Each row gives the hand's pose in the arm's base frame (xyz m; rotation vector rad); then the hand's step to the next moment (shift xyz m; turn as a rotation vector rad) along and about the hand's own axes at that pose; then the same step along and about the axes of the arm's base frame.
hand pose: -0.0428 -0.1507 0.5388 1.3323 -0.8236 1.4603
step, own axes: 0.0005 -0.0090 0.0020 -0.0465 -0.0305 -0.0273
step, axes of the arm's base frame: 0.0092 0.0011 -0.0002 0.0171 0.0253 -0.0539
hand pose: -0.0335 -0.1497 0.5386 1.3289 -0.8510 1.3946
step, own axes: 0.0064 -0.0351 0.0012 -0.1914 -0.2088 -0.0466
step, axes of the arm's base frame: 0.0344 0.0093 0.0016 0.1687 0.0638 -0.2234
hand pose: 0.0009 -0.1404 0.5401 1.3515 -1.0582 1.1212
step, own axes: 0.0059 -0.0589 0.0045 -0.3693 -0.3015 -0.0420
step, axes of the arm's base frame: 0.0592 -0.0003 -0.0045 0.2291 0.0680 -0.4146
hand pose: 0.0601 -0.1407 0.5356 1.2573 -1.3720 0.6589
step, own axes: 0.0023 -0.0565 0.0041 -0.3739 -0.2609 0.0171
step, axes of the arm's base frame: 0.0512 -0.0203 -0.0137 0.1706 0.0271 -0.4223
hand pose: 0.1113 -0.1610 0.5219 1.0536 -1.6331 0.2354
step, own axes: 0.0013 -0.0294 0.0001 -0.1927 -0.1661 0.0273
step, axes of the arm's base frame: 0.0214 -0.0178 -0.0095 0.0984 -0.0162 -0.2356
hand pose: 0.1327 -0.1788 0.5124 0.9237 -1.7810 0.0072
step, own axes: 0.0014 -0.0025 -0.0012 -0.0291 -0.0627 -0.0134
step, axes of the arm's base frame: 0.0023 -0.0020 0.0006 0.0509 -0.0213 -0.0437
